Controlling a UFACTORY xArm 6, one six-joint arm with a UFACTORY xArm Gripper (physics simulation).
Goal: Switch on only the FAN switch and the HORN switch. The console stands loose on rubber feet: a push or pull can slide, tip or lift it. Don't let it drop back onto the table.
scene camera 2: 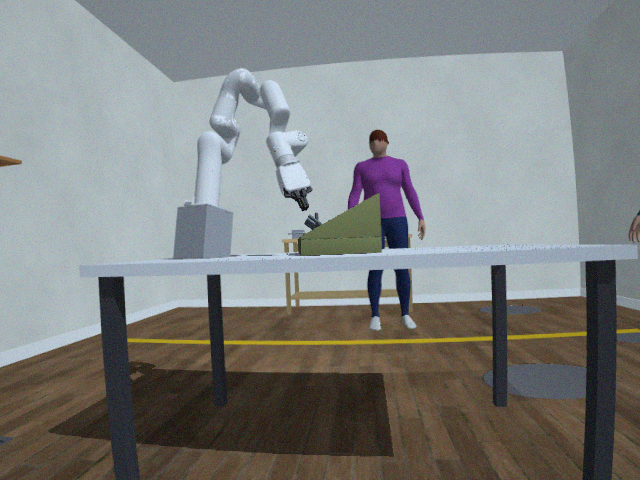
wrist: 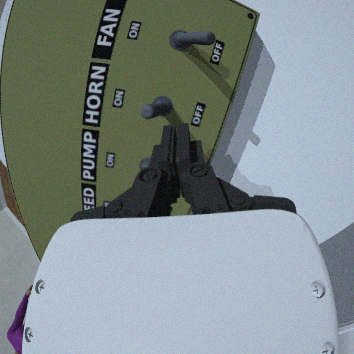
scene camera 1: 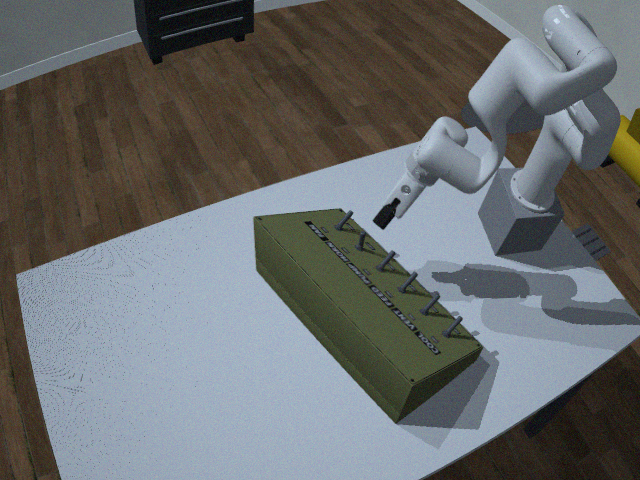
Labels:
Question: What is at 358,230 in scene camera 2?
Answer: An olive console.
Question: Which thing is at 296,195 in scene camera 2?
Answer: My gripper.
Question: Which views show the olive console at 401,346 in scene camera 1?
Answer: Scene camera 2, the wrist view and scene camera 1: all of them.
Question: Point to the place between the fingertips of my gripper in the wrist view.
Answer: At 178,142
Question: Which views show my gripper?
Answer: Scene camera 2, the wrist view and scene camera 1: all of them.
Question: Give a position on an olive console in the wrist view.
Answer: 92,92

